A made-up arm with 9 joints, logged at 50 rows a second.
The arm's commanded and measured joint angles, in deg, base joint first. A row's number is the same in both.
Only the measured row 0 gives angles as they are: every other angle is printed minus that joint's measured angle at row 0.
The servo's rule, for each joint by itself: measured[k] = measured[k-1] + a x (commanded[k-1-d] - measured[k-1]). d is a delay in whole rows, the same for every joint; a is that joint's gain. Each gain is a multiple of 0.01, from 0.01 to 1. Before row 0 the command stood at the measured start. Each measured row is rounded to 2 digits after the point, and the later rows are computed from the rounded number. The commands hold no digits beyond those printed.
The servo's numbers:
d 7
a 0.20 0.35 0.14 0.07 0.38 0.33 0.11 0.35 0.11
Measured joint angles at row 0: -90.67, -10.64, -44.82, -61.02, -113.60, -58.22, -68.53, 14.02, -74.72
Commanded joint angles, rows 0 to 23: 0.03, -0.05, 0.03, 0.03, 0.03, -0.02, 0.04, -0.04, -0.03; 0.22, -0.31, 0.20, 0.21, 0.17, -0.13, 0.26, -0.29, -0.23; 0.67, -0.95, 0.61, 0.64, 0.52, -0.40, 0.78, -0.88, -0.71; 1.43, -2.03, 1.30, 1.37, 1.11, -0.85, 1.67, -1.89, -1.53; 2.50, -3.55, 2.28, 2.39, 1.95, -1.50, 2.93, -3.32, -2.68; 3.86, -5.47, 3.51, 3.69, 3.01, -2.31, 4.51, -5.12, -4.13; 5.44, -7.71, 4.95, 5.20, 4.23, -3.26, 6.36, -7.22, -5.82; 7.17, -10.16, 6.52, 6.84, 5.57, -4.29, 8.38, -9.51, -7.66; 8.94, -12.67, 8.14, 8.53, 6.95, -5.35, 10.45, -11.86, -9.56; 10.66, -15.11, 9.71, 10.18, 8.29, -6.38, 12.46, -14.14, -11.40; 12.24, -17.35, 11.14, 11.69, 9.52, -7.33, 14.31, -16.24, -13.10; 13.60, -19.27, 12.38, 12.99, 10.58, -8.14, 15.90, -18.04, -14.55; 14.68, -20.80, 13.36, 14.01, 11.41, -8.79, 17.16, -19.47, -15.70; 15.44, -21.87, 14.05, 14.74, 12.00, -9.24, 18.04, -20.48, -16.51; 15.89, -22.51, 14.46, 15.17, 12.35, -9.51, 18.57, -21.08, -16.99; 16.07, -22.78, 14.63, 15.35, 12.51, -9.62, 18.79, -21.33, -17.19; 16.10, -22.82, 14.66, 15.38, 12.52, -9.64, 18.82, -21.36, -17.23; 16.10, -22.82, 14.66, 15.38, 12.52, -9.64, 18.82, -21.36, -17.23; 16.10, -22.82, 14.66, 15.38, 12.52, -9.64, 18.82, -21.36, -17.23; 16.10, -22.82, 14.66, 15.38, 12.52, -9.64, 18.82, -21.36, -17.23; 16.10, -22.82, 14.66, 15.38, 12.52, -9.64, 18.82, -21.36, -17.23; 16.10, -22.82, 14.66, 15.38, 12.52, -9.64, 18.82, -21.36, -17.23; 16.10, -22.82, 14.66, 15.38, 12.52, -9.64, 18.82, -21.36, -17.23; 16.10, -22.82, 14.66, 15.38, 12.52, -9.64, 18.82, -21.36, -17.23
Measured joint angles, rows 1 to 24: 0.00, 0.00, 0.00, 0.00, 0.00, 0.00, 0.00, 0.00, 0.00; 0.00, 0.00, 0.00, 0.00, 0.00, 0.00, 0.00, 0.00, 0.00; 0.00, 0.00, 0.00, 0.00, 0.00, 0.00, 0.00, 0.00, 0.00; 0.00, 0.00, 0.00, 0.00, 0.00, 0.00, 0.00, 0.00, 0.00; 0.00, 0.00, 0.00, 0.00, 0.00, 0.00, 0.00, 0.00, 0.00; 0.00, 0.00, 0.00, 0.00, 0.00, 0.00, 0.00, 0.00, 0.00; 0.00, 0.00, 0.00, 0.00, 0.00, 0.00, 0.00, 0.00, 0.00; 0.01, -0.02, 0.00, 0.00, 0.01, -0.01, 0.00, -0.01, 0.00; 0.05, -0.12, 0.03, 0.01, 0.07, -0.05, 0.03, -0.11, -0.03; 0.17, -0.41, 0.11, 0.05, 0.24, -0.17, 0.11, -0.38, -0.10; 0.42, -0.98, 0.28, 0.14, 0.57, -0.39, 0.28, -0.91, -0.26; 0.84, -1.88, 0.56, 0.30, 1.09, -0.76, 0.57, -1.75, -0.53; 1.44, -3.14, 0.97, 0.54, 1.82, -1.27, 1.00, -2.93, -0.93; 2.24, -4.74, 1.53, 0.87, 2.74, -1.93, 1.59, -4.43, -1.47; 3.23, -6.64, 2.23, 1.29, 3.82, -2.71, 2.34, -6.21, -2.15; 4.37, -8.75, 3.06, 1.80, 5.01, -3.58, 3.23, -8.19, -2.97; 5.63, -10.98, 3.99, 2.39, 6.26, -4.50, 4.25, -10.27, -3.90; 6.95, -13.21, 4.99, 3.04, 7.50, -5.43, 5.36, -12.36, -4.91; 8.28, -15.33, 6.02, 3.74, 8.67, -6.32, 6.52, -14.35, -5.97; 9.56, -17.24, 7.05, 4.46, 9.71, -7.14, 7.69, -16.14, -7.04; 10.74, -18.86, 8.03, 5.18, 10.58, -7.83, 8.83, -17.66, -8.08; 11.77, -20.14, 8.93, 5.88, 11.25, -8.38, 9.90, -18.86, -9.06; 12.63, -21.06, 9.73, 6.54, 11.73, -8.79, 10.88, -19.72, -9.95; 13.32, -21.68, 10.42, 7.16, 12.03, -9.07, 11.75, -20.29, -10.75
